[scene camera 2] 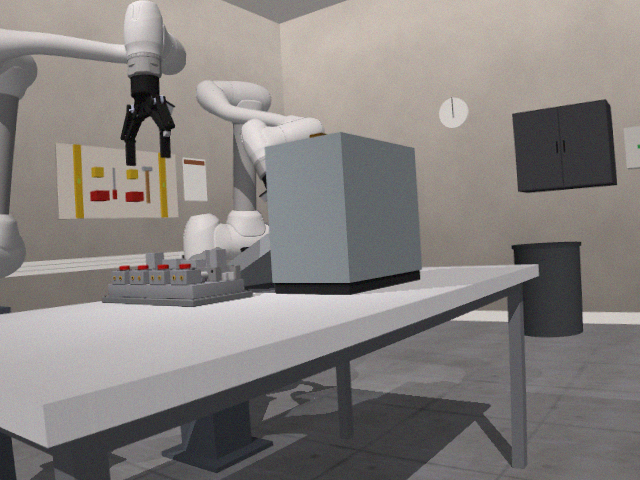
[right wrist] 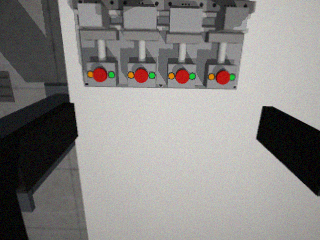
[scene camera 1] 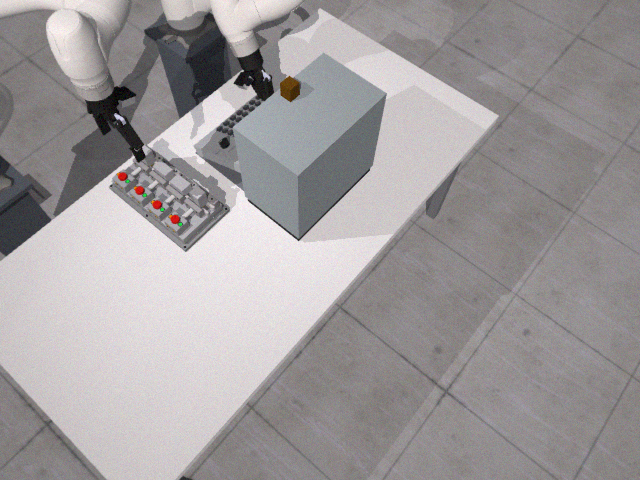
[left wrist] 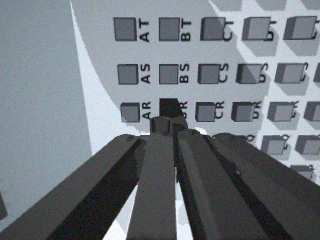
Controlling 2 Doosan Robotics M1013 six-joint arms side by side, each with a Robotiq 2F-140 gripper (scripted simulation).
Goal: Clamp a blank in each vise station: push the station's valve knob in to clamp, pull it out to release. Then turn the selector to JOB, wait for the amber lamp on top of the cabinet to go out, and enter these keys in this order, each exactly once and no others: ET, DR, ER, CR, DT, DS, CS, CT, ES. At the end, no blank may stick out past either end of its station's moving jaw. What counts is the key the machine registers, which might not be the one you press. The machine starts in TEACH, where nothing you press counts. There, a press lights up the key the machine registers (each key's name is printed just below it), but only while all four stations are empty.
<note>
In view: my left gripper [scene camera 1: 274,115], my right gripper [scene camera 2: 147,161], a grey blank [right wrist: 177,23], a grey cabinet [left wrist: 52,140] and a key panel [left wrist: 99,54].
My left gripper shows as well in the left wrist view [left wrist: 168,112]. My right gripper shows as well in the right wrist view [right wrist: 168,121] and in scene camera 1 [scene camera 1: 123,145].
</note>
